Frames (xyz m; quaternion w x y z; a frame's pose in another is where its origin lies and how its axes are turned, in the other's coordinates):
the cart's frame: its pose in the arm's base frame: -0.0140 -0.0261 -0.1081 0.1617 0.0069 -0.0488 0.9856
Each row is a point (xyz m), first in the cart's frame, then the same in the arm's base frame.
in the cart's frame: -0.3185 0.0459 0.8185
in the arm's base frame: 0.2714 -0.2513 0.6928
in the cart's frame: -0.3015 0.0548 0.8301
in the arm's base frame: 0.2524 -0.2554 0.7040
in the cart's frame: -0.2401 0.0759 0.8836
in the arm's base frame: 0.1874 -0.2610 0.7570
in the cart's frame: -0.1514 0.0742 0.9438
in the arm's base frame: 0.1037 -0.2371 0.8197
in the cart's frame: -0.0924 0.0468 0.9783
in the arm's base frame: 0.0565 -0.1959 0.8583
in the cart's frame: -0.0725 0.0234 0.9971
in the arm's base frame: 0.0451 -0.1694 0.8798
